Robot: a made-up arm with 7 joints.
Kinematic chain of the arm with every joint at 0, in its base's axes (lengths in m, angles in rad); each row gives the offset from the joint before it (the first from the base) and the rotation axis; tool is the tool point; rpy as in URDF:
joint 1: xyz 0 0 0 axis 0.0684 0.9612 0.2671
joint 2: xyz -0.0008 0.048 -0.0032 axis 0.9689 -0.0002 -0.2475
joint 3: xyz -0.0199 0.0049 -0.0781 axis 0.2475 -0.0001 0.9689
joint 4: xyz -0.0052 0 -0.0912 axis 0.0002 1 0
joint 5: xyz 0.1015 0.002 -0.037 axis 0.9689 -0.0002 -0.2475
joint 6: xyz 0.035 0 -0.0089 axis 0.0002 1 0
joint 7: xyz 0.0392 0 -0.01 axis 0.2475 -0.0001 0.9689
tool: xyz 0 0 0 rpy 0 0.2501 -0.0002
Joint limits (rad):
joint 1: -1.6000..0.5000
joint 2: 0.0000..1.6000
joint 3: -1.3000..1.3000
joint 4: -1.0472..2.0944
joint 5: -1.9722..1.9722
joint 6: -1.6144..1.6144
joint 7: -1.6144..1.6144
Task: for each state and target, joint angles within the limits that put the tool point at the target. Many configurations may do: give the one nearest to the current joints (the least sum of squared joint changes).
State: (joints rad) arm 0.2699 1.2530 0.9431 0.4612 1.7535 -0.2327 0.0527
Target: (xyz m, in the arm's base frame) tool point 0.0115 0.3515 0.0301
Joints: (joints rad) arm 0.5000 1.0510 1.3000 0.3404 1.7392 0.3457 0.0527
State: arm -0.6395 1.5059 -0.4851 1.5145 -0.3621 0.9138 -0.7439
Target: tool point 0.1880 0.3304 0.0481
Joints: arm -1.0399 1.5536 -0.3590 0.8592 -0.3901 0.9770 -0.7439
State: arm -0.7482 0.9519 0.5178 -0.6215 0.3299 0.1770 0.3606
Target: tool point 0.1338 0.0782 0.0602
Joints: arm -0.6280 0.9139 0.2796 -0.9357 0.3260 0.0893 0.3606
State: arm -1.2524 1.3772 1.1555 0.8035 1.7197 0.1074 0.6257
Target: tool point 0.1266 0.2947 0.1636
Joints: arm -1.2790 1.2423 0.8159 0.4354 1.7243 0.0483 0.6257
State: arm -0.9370 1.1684 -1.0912 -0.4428 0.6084 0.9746 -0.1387
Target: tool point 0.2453 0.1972 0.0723
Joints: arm -1.2383 1.5706 -0.8134 0.0648 0.5909 0.9959 -0.1387
